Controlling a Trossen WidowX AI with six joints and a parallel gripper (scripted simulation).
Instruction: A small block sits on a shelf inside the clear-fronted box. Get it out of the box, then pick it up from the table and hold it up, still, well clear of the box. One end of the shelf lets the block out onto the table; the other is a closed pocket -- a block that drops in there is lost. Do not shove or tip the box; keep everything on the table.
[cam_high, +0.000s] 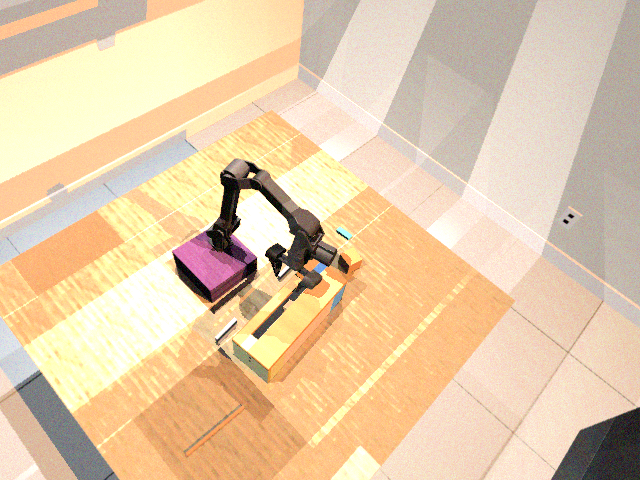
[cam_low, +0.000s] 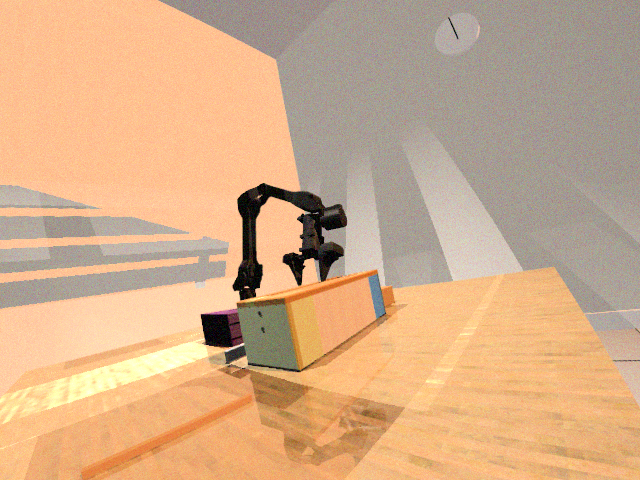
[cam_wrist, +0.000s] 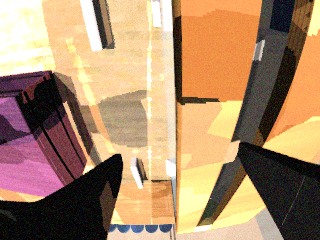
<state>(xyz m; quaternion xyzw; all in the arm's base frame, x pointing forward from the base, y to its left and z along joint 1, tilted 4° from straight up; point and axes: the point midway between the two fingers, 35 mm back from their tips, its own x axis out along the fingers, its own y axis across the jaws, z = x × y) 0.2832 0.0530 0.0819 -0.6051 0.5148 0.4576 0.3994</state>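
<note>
Now: the long orange box 60 mm below my gripper tip, 50 mm to the right of it and 40 mm ahead of it. Round my gripper tip: orange cube (270 mm to the left, 100 mm below, 40 mm ahead); green flat piece (360 mm to the left, 120 mm below, 70 mm behind); thin stick (420 mm to the right, 180 mm ahead, 120 mm below).
</note>
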